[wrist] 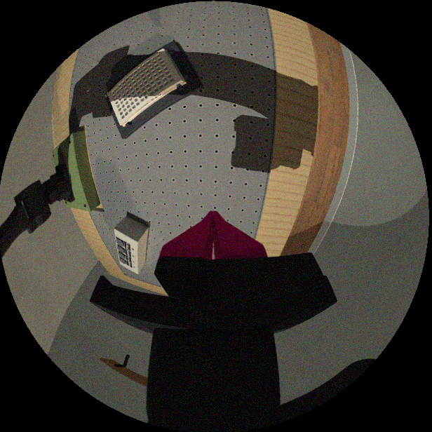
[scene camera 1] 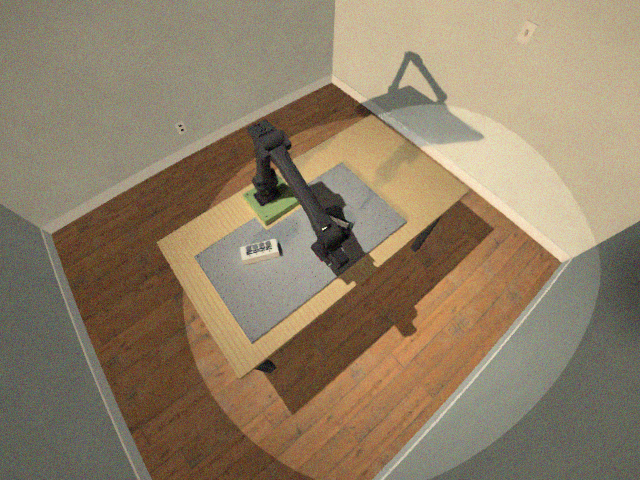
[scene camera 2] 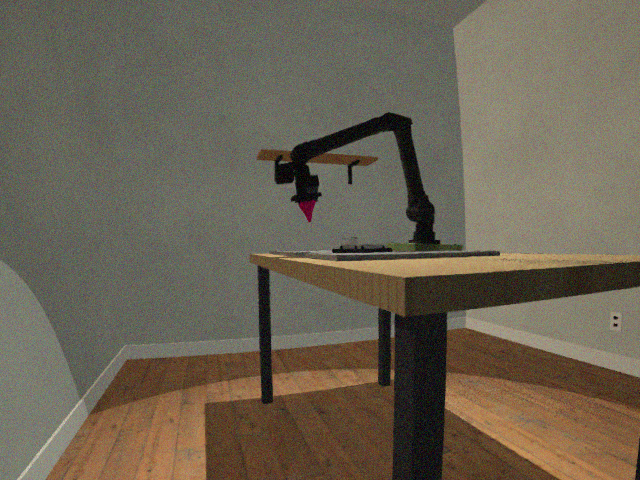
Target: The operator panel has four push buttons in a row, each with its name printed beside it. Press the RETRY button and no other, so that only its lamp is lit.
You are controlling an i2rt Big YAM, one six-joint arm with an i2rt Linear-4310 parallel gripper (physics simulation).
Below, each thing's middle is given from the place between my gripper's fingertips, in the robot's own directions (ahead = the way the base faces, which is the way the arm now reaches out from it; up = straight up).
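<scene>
As for the dark-framed white plate (wrist: 157,75), my hand is 9 cm above it, and it is also 16 cm to the right of the plate and 14 cm past it.
</scene>
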